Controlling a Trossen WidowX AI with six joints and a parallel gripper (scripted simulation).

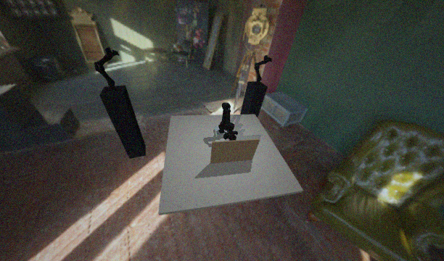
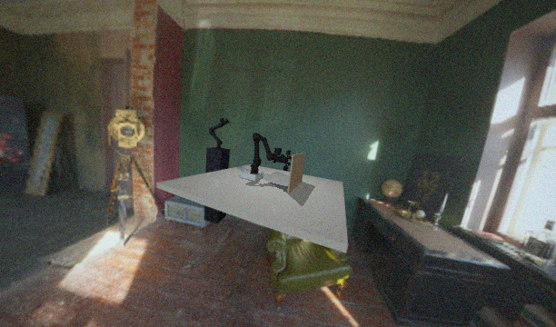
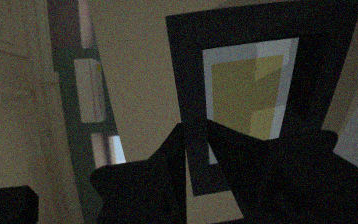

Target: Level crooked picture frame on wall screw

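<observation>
My gripper tip is now 5 cm above the picture frame and 1 cm to the left of it. From my gripper tip the other things lie so: tan wall panel: 7 cm below, 2 cm ahead.
</observation>
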